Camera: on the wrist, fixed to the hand. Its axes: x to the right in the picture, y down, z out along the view.
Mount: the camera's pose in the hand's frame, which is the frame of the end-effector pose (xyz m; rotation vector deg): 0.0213 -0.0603 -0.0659 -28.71 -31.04 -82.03
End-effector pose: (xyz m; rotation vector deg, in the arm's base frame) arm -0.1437 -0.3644 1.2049 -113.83 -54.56 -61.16
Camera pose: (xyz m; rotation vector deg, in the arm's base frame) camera -0.2106 -0.3822 1.2652 71.94 112.20 61.06
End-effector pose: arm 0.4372 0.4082 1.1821 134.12 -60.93 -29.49
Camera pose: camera 0.5202 0.4449 1.1962 122.37 42.96 -97.39
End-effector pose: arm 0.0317 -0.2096 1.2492 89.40 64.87 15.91
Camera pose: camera -0.0338 -0.1573 1.2117 6.74 75.06 -41.81
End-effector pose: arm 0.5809 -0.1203 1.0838 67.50 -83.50 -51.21
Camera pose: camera 0.6581 -0.1526 1.0460 89.67 -25.00 -143.62
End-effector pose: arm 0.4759 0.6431 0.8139 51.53 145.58 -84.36
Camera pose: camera 0.4417 0.6840 0.8887 80.38 -153.08 42.75
